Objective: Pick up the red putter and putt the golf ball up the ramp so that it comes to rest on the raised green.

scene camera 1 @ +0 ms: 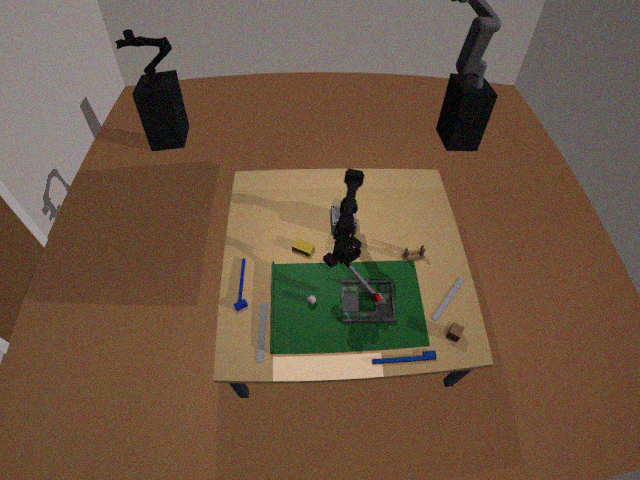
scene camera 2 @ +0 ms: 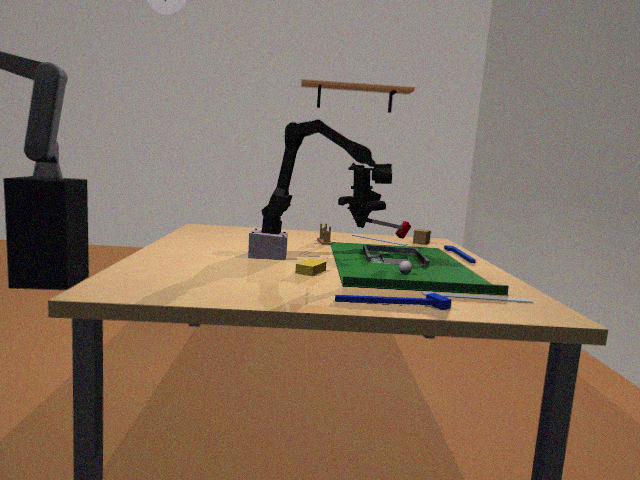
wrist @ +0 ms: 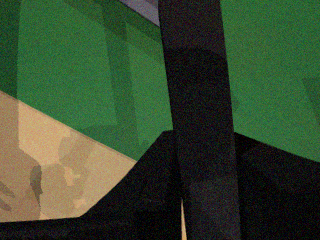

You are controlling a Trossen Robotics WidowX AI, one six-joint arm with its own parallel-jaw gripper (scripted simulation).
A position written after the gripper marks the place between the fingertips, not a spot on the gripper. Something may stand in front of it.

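Note:
Scene camera 2 shows the robot's gripper (scene camera 2: 360, 227), and the wrist view has the gripper (wrist: 189, 138) as well.

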